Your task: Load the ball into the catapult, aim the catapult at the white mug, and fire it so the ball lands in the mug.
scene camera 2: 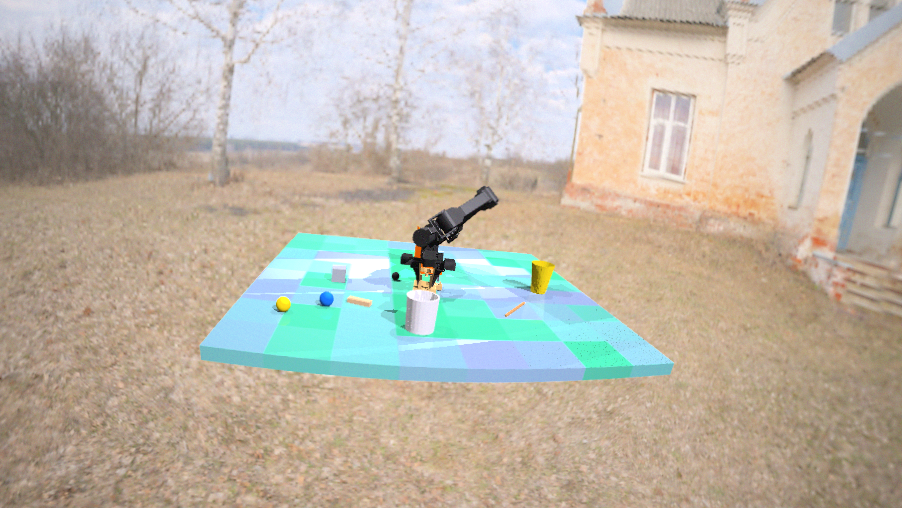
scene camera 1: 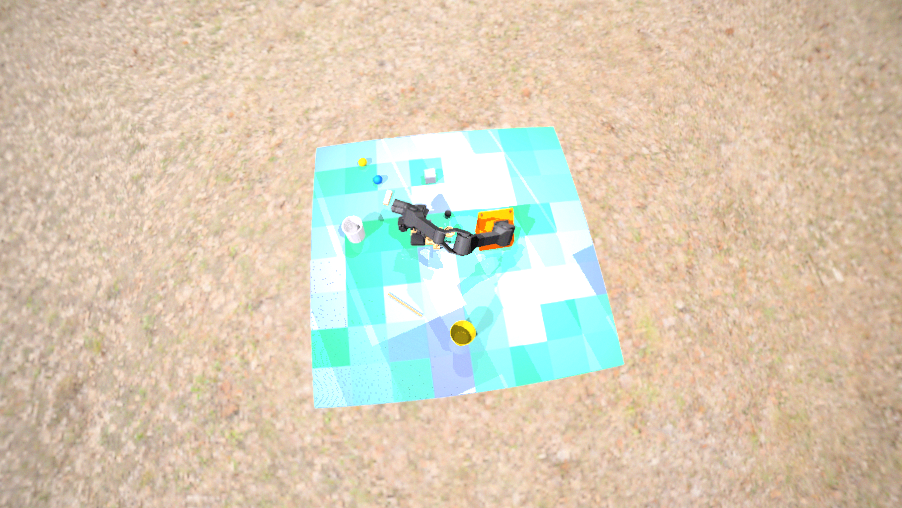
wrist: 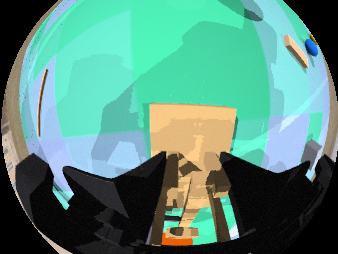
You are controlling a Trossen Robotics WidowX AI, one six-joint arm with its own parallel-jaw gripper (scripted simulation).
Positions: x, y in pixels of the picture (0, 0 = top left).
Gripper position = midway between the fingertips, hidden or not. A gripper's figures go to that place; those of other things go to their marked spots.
Labels:
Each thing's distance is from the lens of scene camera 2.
gripper [scene camera 2: 425, 285]: 1.42 m
white mug [scene camera 2: 422, 306]: 1.08 m

